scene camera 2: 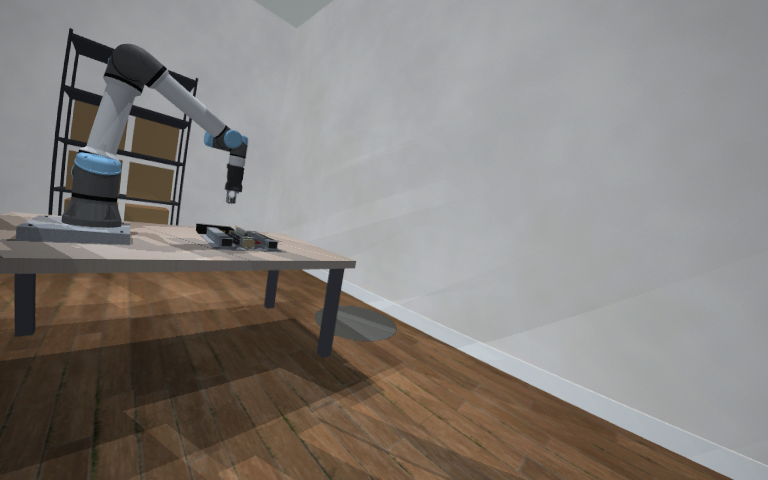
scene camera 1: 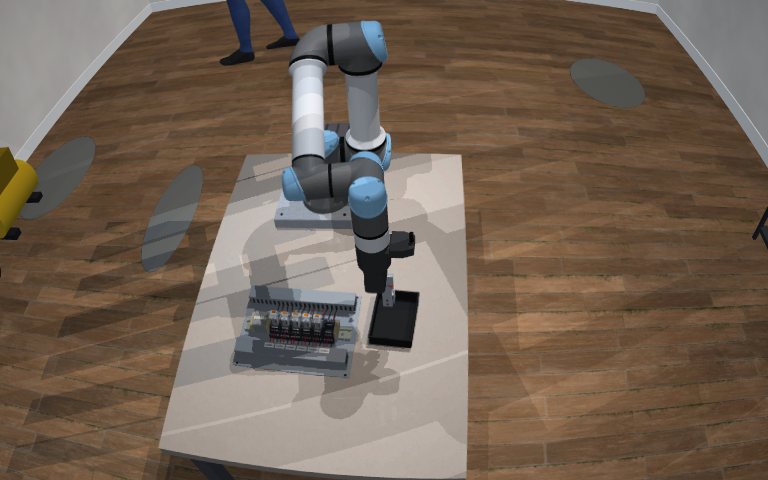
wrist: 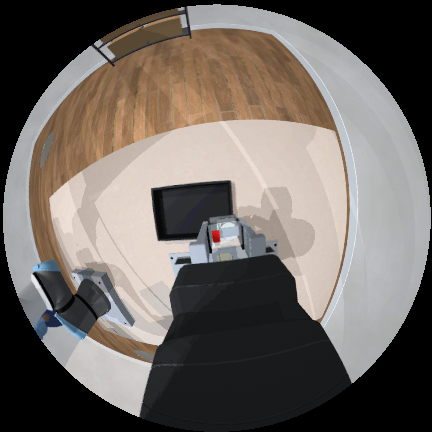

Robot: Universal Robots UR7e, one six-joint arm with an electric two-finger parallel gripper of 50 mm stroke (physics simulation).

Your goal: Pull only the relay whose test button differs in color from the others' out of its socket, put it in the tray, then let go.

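Seen in the pictures: gripper, fingertip midpoint: (scene camera 2: 230,203) (scene camera 1: 388,299) (wrist: 223,228); arm's base at its link origin: (scene camera 2: 92,223) (wrist: 95,294).
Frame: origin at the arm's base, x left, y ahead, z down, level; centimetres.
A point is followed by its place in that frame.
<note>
My gripper (scene camera 1: 388,300) {z -12.8, x 24.9, y 49.0 cm} (scene camera 2: 231,198) {z -12.8, x 24.9, y 49.0 cm} (wrist: 223,228) {z -12.8, x 24.9, y 49.0 cm} is shut on the relay with the red test button (scene camera 1: 391,287) {z -16.5, x 25.6, y 48.2 cm} (wrist: 216,236) {z -16.5, x 25.3, y 48.2 cm}, held upright between the fingers. It hangs well above the table. The black tray (scene camera 1: 390,343) {z 2.6, x 25.1, y 51.5 cm} (scene camera 2: 205,227) {z 0.6, x 20.0, y 38.0 cm} (wrist: 180,212) {z 3.6, x 25.1, y 40.6 cm} lies flat below; in the wrist view the held relay overlaps its near right corner. The other relays (scene camera 1: 295,318) {z -2.9, x 0.4, y 49.6 cm}, with orange buttons, stand in their sockets on the grey panel (scene camera 1: 352,346) {z 3.6, x 15.3, y 52.6 cm}. The socket at the right end of the row (scene camera 1: 329,327) {z 0.8, x 9.0, y 49.0 cm} holds no relay. The underside of the held relay is hidden in the wrist view.
The panel's grey wire ducts (scene camera 1: 303,295) {z -0.4, x 0.5, y 39.9 cm} lie left of the tray in scene camera 1. The robot's base plate (scene camera 1: 311,219) {z 0.2, x -2.9, y 10.1 cm} (scene camera 2: 73,232) {z 0.8, x -15.6, y -2.5 cm} stands at the back of the table (scene camera 2: 169,264) {z 5.3, x -34.4, y 20.4 cm}. A shelf rack (scene camera 2: 70,39) stands behind the arm.
</note>
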